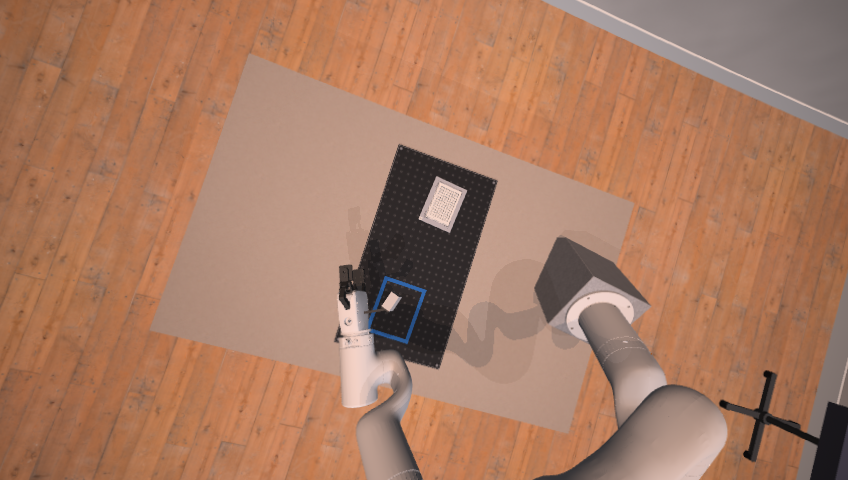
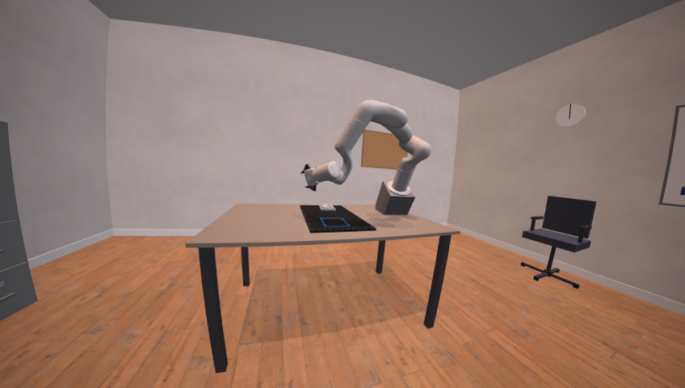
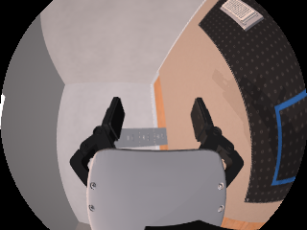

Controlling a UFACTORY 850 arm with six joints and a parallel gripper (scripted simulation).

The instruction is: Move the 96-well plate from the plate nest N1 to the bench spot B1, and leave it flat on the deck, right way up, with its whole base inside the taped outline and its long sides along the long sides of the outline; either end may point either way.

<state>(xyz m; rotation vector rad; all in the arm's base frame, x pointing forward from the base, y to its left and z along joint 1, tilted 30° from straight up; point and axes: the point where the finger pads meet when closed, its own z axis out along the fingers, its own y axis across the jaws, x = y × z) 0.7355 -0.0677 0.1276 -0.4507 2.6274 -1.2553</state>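
Right now my hand is 26 cm to the left of the white 96-well plate, 24 cm past it and 23 cm above it.
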